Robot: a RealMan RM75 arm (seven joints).
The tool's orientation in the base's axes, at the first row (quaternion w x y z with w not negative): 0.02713 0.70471 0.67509 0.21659
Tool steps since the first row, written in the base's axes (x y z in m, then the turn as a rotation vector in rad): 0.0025 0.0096 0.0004 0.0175 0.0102 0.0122; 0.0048 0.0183 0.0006 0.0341 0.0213 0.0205; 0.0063 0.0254 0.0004 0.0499 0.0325 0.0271; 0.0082 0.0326 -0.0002 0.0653 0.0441 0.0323; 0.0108 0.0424 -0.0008 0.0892 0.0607 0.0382; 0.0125 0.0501 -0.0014 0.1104 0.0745 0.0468; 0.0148 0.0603 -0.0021 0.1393 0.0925 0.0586; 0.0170 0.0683 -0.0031 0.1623 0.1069 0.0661
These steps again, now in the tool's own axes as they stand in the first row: 0.0093 0.0016 0.0029 0.0130 0.0196 -0.0025; 0.0178 0.0031 0.0058 0.0258 0.0370 -0.0015; 0.0245 0.0038 0.0082 0.0383 0.0530 0.0008; 0.0313 0.0048 0.0113 0.0508 0.0682 0.0043; 0.0406 0.0062 0.0152 0.0683 0.0912 0.0114; 0.0478 0.0069 0.0183 0.0837 0.1127 0.0143; 0.0574 0.0080 0.0223 0.1041 0.1422 0.0181; 0.0649 0.0090 0.0260 0.1199 0.1651 0.0229
